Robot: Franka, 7 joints.
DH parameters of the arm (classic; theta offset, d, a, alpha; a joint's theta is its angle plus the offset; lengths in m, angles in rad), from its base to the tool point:
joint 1: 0 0.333 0 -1.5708
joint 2: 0 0 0 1.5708
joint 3: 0 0.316 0.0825 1.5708
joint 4: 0 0 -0.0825 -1.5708
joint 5: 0 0.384 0 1.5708
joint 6: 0 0 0.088 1.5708
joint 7: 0 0.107 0 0
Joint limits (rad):
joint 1: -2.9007..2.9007
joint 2: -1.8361..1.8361
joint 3: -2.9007..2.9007
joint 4: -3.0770..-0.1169
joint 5: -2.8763..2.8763
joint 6: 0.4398..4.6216
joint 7: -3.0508..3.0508
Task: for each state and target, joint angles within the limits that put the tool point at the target. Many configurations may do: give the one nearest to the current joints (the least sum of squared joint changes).
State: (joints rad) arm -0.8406 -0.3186 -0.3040 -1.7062 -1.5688 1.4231 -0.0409
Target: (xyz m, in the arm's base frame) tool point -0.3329 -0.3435 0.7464
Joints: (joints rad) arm -1.1215 -0.4311 -0.7256 -1.7683 -1.5544 1.3764 -0.0409
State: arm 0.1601 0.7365 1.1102 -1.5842 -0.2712 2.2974 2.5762
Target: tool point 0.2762 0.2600 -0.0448
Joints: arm -0.0068 1.0779 0.5419 -2.1555 -0.3028 2.1007 2.5762
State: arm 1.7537 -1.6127 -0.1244 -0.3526 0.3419 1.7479 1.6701
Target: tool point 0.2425 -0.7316 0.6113
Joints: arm 1.8701 -1.5546 -0.1633 -0.3837 0.3309 1.7984 1.6701
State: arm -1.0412 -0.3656 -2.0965 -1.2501 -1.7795 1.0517 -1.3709
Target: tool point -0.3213 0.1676 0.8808
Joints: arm -1.1299 0.0975 -2.2353 -1.2503 -1.6746 0.6202 -1.3709
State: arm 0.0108 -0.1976 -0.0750 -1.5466 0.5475 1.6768 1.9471
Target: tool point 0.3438 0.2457 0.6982
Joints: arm 0.2399 -0.3975 0.1878 -1.8239 0.5466 1.4622 1.9471
